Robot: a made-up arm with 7 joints. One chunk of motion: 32 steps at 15 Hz.
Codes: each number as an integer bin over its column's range. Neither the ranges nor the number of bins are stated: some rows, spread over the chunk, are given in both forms.
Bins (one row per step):
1: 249 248 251 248 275 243
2: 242 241 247 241 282 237
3: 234 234 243 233 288 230
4: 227 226 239 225 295 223
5: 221 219 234 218 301 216
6: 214 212 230 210 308 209
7: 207 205 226 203 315 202
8: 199 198 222 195 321 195
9: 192 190 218 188 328 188
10: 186 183 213 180 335 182
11: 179 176 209 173 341 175
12: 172 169 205 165 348 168
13: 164 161 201 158 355 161
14: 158 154 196 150 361 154
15: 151 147 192 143 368 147
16: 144 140 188 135 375 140
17: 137 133 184 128 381 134
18: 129 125 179 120 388 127
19: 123 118 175 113 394 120
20: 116 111 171 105 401 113
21: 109 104 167 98 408 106
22: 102 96 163 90 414 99
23: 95 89 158 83 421 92
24: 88 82 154 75 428 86
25: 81 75 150 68 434 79
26: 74 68 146 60 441 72
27: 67 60 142 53 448 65
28: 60 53 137 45 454 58
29: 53 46 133 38 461 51
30: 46 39 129 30 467 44
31: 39 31 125 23 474 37
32: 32 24 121 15 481 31
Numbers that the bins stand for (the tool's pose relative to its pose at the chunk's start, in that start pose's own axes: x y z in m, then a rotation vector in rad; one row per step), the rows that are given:
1: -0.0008 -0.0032 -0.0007 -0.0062 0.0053 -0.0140
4: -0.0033 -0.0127 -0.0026 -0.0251 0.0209 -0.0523
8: -0.0066 -0.0248 -0.0052 -0.0497 0.0413 -0.1060
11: -0.0090 -0.0342 -0.0073 -0.0678 0.0569 -0.1444
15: -0.0123 -0.0467 -0.0099 -0.0925 0.0781 -0.1981
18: -0.0149 -0.0562 -0.0120 -0.1114 0.0937 -0.2364
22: -0.0180 -0.0687 -0.0145 -0.1360 0.1141 -0.2901
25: -0.0205 -0.0777 -0.0165 -0.1541 0.1297 -0.3285
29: -0.0238 -0.0902 -0.0192 -0.1788 0.1509 -0.3822
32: -0.0262 -0.0997 -0.0211 -0.1977 0.1665 -0.4205
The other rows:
2: -0.0016 -0.0062 -0.0013 -0.0119 0.0107 -0.0255
3: -0.0025 -0.0093 -0.0020 -0.0185 0.0154 -0.0389
5: -0.0041 -0.0157 -0.0034 -0.0308 0.0256 -0.0658
6: -0.0049 -0.0187 -0.0040 -0.0374 0.0311 -0.0792
7: -0.0057 -0.0217 -0.0046 -0.0432 0.0366 -0.0926
9: -0.0075 -0.0282 -0.0059 -0.0555 0.0468 -0.1195
10: -0.0082 -0.0312 -0.0067 -0.0621 0.0522 -0.1310
12: -0.0098 -0.0372 -0.0079 -0.0744 0.0624 -0.1578
13: -0.0107 -0.0407 -0.0085 -0.0801 0.0679 -0.1712
14: -0.0114 -0.0437 -0.0093 -0.0867 0.0726 -0.1847
16: -0.0131 -0.0497 -0.0106 -0.0990 0.0835 -0.2115
17: -0.0139 -0.0527 -0.0112 -0.1048 0.0882 -0.2230
19: -0.0156 -0.0592 -0.0126 -0.1171 0.0984 -0.2499
20: -0.0164 -0.0622 -0.0132 -0.1237 0.1039 -0.2633
21: -0.0172 -0.0652 -0.0139 -0.1295 0.1094 -0.2767
23: -0.0188 -0.0717 -0.0153 -0.1418 0.1195 -0.3036
24: -0.0197 -0.0747 -0.0159 -0.1484 0.1250 -0.3151
26: -0.0213 -0.0807 -0.0171 -0.1607 0.1352 -0.3419
27: -0.0221 -0.0842 -0.0178 -0.1664 0.1407 -0.3553
28: -0.0230 -0.0872 -0.0186 -0.1730 0.1454 -0.3688
30: -0.0246 -0.0932 -0.0198 -0.1853 0.1556 -0.3956
31: -0.0254 -0.0967 -0.0204 -0.1911 0.1610 -0.4090

